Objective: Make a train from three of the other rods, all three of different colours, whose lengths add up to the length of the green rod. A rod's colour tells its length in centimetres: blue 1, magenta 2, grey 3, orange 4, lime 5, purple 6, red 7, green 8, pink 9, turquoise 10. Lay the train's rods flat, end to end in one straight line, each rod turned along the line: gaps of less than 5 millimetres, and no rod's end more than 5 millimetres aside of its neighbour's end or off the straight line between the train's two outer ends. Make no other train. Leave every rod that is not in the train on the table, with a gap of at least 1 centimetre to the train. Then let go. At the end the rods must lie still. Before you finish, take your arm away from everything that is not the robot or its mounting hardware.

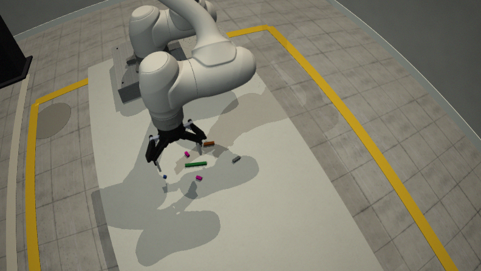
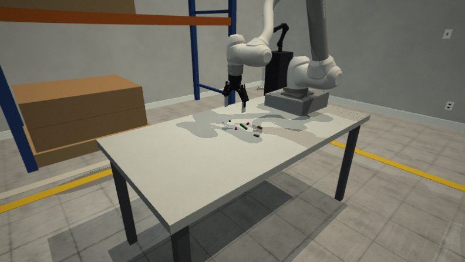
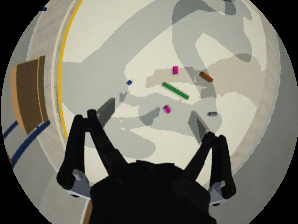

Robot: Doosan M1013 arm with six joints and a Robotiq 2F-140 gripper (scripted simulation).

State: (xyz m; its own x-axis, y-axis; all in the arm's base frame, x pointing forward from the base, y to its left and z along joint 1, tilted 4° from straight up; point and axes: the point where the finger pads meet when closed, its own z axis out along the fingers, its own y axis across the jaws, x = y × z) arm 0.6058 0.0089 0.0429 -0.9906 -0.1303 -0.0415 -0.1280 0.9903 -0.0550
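My gripper is now 20 cm to the right of the grey rod and 11 cm above it. Round my hand: green rod (11 cm below, 5 cm to the left, 3 cm behind); orange rod (13 cm to the left, 11 cm below, 10 cm behind); small blue rod (11 cm below, 7 cm to the right, 2 cm behind).
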